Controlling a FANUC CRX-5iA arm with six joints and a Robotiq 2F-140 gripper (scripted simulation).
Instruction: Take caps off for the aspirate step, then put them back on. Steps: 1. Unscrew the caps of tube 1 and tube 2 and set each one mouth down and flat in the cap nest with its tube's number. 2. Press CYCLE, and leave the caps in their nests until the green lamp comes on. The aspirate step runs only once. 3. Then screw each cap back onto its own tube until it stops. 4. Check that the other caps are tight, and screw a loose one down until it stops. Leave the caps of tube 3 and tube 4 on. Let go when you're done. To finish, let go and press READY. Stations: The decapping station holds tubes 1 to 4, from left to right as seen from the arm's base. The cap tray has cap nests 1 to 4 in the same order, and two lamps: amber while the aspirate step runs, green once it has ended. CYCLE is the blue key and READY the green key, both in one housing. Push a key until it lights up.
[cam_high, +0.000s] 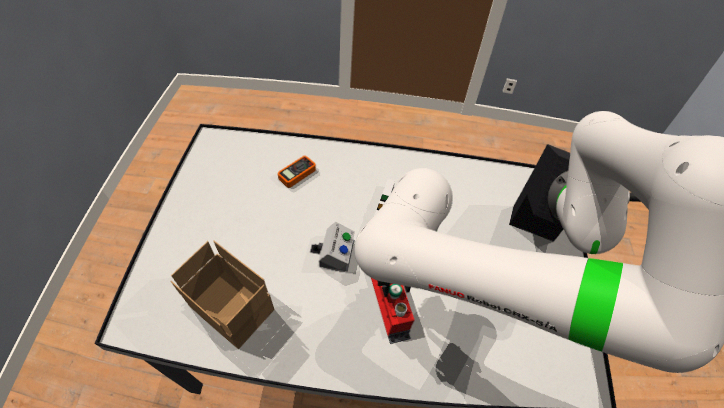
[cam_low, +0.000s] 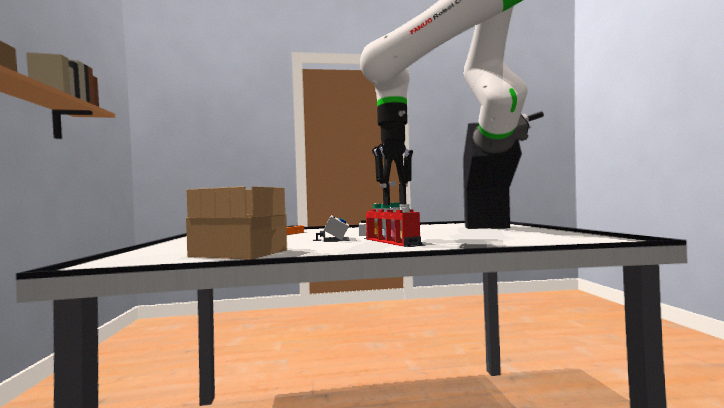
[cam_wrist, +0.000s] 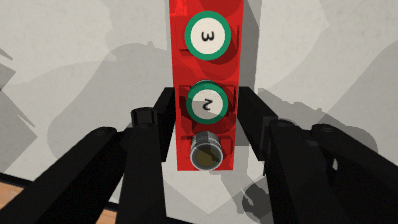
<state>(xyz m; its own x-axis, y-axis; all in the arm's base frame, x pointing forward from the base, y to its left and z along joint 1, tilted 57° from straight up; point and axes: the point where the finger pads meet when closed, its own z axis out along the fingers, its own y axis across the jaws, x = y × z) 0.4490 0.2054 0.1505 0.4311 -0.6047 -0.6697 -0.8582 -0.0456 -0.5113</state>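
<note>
Now: the blue key 17 cm ahead of my hand, 12 cm to the right of it and 8 cm below it. From my hand the other things lie so: cap 2: 3 cm below; cap 3: 2 cm ahead, 5 cm to the right, 3 cm below; cap 4: 5 cm ahead, 9 cm to the right, 3 cm below.
</note>
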